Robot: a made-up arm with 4 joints. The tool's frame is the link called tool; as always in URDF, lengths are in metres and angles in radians. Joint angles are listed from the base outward. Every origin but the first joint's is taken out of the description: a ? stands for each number. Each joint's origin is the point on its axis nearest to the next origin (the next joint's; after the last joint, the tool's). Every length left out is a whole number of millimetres.
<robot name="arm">
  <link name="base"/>
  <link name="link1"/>
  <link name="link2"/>
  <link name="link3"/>
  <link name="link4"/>
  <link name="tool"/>
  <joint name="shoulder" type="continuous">
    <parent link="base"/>
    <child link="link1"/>
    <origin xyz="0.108 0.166 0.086" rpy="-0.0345 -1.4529 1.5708"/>
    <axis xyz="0 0 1"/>
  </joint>
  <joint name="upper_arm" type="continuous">
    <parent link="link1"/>
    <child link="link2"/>
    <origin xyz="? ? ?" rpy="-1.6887 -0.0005 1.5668"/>
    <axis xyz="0 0 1"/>
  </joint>
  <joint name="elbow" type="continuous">
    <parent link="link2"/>
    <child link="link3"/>
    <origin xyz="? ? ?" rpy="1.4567 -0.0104 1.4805"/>
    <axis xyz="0 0 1"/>
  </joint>
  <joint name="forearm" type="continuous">
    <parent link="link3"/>
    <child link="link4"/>
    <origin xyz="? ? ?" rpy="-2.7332 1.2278 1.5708"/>
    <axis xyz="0 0 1"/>
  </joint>
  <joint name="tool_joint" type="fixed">
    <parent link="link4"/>
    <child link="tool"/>
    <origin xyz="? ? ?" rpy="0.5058 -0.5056 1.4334"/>
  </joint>
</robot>
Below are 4 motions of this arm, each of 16 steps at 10 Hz.
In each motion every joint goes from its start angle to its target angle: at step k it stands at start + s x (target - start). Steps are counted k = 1, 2, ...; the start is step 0. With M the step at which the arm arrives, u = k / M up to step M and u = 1 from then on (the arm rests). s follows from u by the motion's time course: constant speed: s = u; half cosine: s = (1 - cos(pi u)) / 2; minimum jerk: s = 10 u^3 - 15 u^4 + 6 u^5.
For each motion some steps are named. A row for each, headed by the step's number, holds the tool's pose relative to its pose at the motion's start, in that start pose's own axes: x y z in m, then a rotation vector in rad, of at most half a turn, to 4 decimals.
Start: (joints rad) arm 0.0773 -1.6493 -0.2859 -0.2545
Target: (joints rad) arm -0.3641 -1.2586 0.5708 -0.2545
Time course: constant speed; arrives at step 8
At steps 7, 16:
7: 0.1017 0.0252 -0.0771 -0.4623 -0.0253 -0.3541
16: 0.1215 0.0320 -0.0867 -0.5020 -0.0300 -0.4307

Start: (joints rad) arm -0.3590 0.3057 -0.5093 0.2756
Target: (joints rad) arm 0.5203 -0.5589 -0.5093 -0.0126
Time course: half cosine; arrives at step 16
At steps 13, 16:
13: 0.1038 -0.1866 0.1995 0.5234 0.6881 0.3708
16: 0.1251 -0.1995 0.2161 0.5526 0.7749 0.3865

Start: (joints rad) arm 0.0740 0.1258 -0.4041 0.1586
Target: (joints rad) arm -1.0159 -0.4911 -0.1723 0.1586
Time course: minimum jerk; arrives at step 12
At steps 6, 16:
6: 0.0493 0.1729 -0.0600 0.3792 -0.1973 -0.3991
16: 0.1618 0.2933 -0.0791 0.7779 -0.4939 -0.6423

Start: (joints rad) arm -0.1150 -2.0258 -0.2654 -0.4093
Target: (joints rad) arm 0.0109 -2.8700 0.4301 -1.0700
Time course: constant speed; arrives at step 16
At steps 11, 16:
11: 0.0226 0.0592 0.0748 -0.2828 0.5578 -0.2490
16: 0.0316 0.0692 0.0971 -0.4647 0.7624 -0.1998

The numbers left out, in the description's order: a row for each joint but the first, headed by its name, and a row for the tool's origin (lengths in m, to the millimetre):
upper_arm: -0.203 -0.039 0
elbow: 0.03 0.087 0
forearm: -0.074 0.091 0
tool: -0.1 -0.073 0

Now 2 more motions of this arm.
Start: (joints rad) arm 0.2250 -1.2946 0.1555 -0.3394
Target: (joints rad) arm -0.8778 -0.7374 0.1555 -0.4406
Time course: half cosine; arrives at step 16
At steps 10, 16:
10: 0.1841 0.1054 -0.1493 0.3140 -0.8091 -0.3053
16: 0.2834 0.1655 -0.1415 0.5224 -1.1031 -0.5132

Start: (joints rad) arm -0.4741 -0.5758 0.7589 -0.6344
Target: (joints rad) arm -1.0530 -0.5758 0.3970 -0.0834
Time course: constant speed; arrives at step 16
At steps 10, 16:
10: -0.0384 0.0443 0.0050 0.6680 -0.0187 0.2019
16: -0.0560 0.0738 -0.0006 1.0371 -0.1273 0.3293

